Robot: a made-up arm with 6 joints. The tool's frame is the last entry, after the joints.
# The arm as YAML. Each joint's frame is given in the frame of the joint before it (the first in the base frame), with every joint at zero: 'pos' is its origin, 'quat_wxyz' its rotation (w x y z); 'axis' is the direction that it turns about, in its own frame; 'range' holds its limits. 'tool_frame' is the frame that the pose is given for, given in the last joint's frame.
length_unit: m
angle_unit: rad
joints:
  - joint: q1
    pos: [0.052, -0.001, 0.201]
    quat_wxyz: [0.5, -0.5, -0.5, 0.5]
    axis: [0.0, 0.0, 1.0]
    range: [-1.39, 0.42]
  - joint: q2
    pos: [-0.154, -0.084, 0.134]
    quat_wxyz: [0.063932, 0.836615, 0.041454, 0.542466]
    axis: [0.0, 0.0, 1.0]
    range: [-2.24, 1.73]
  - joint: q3
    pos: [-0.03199, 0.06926, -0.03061]
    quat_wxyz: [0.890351, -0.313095, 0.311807, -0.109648]
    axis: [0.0, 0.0, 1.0]
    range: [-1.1, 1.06]
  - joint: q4
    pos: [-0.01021, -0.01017, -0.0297]
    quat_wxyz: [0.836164, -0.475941, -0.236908, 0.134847]
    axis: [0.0, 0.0, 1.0]
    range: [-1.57, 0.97]
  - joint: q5
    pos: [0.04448, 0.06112, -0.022]
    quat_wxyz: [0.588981, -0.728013, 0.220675, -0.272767]
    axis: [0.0, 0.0, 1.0]
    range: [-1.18, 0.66]
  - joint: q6
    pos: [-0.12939, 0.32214, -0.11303]
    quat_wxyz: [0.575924, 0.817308, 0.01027, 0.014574]
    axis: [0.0, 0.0, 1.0]
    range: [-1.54, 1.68]
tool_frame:
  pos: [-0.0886, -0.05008, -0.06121]
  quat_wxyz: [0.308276, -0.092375, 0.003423, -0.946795]
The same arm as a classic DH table. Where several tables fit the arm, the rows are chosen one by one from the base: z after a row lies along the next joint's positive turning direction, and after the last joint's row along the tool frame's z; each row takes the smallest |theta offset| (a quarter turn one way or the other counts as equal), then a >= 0, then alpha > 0; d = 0 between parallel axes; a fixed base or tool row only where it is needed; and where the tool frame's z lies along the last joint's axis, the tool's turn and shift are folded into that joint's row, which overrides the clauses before.
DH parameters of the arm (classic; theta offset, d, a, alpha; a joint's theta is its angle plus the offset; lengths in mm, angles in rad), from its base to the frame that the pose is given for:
base (fixed): -1.5708 201.0 1.0 1.5708
q1: 1.5030 16.8 94.2 -1.9859
q2: 0.4981 -205.8 74.2 0.9154
q3: 1.2826 -6.4 14.2 1.1211
q4: -1.0300 -12.6 7.5 1.7289
q5: -0.1015 -153.5 117.1 -1.9137
q6: -1.2803 120.0 -23.9 0.1851
tool (fixed): 1.9226 -537.4 0.0 0.0000
Joint limits (rad, base to tool): -1.3900..0.4200 -2.2400..1.7300 -1.1000..1.0600 -1.5700..0.9700 -1.1800..0.6600 -1.5400..1.6800

